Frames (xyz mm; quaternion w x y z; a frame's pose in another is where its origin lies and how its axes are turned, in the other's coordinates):
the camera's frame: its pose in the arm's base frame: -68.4 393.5 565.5 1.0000 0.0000 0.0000 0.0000
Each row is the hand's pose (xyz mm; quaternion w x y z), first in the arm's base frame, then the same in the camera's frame.
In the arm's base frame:
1: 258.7 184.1 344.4 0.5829 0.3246 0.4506 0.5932
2: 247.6 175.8 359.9 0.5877 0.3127 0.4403 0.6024
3: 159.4 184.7 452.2 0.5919 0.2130 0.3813 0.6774
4: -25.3 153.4 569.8 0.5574 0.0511 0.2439 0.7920
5: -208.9 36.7 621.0 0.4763 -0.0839 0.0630 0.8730
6: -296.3 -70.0 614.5 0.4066 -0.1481 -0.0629 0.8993
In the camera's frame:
1: 327.1 -209.4 -221.1 0.5829 0.3246 0.4506 0.5932
2: 316.0 -217.7 -205.6 0.5877 0.3127 0.4403 0.6024
3: 227.8 -208.8 -113.3 0.5919 0.2130 0.3813 0.6774
4: 43.1 -240.1 4.3 0.5574 0.0511 0.2439 0.7920
5: -140.5 -356.8 55.5 0.4763 -0.0839 0.0630 0.8730
6: -227.9 -463.5 49.0 0.4066 -0.1481 -0.0629 0.8993

